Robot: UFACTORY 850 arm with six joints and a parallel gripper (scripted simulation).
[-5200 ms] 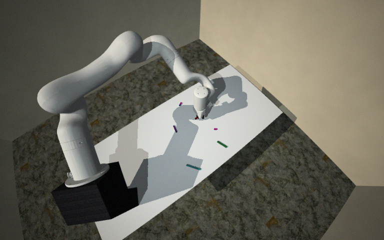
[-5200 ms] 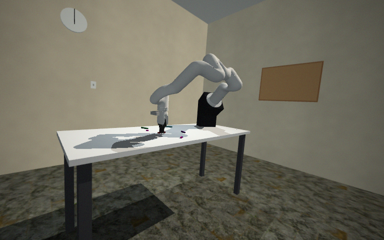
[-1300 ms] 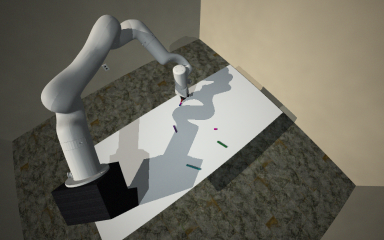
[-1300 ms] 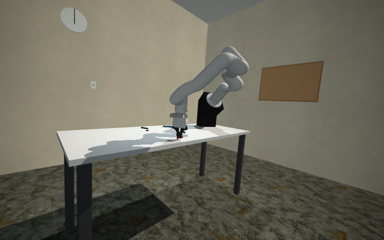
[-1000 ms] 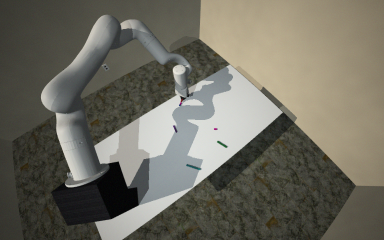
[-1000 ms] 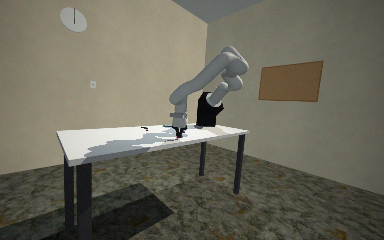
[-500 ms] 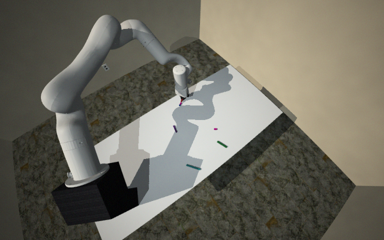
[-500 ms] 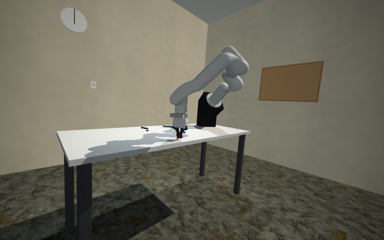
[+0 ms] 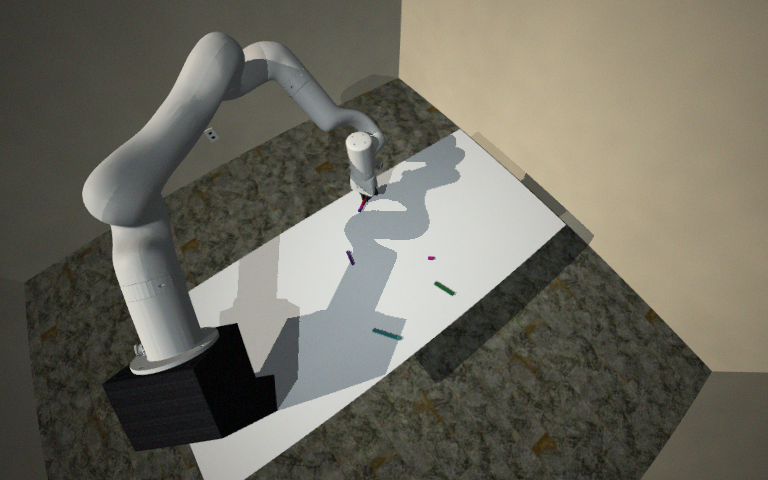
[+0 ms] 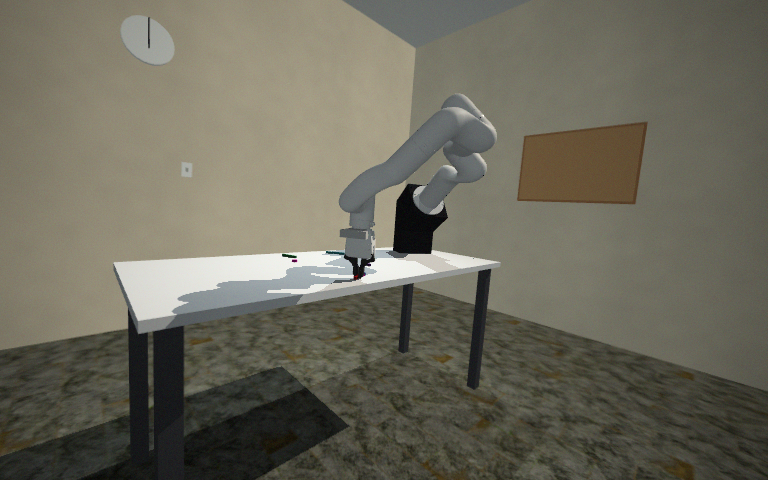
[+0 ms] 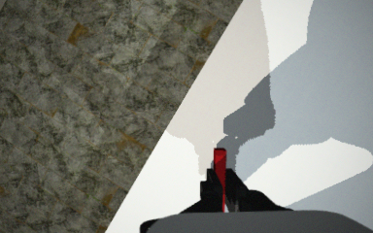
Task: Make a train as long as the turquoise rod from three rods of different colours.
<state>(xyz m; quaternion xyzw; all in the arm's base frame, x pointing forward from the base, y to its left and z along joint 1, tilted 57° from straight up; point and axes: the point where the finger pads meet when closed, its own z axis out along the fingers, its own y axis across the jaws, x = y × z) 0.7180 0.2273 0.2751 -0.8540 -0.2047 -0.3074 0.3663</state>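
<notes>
My gripper is now 20 mm above the red rod. The rest, counted from my hand: blue rod (50 mm behind, 40 mm to the right, 20 mm below); then green rod (80 mm ahead, 480 mm to the right, 20 mm below); then purple rod (170 mm behind, 210 mm to the right, 20 mm below).
</notes>
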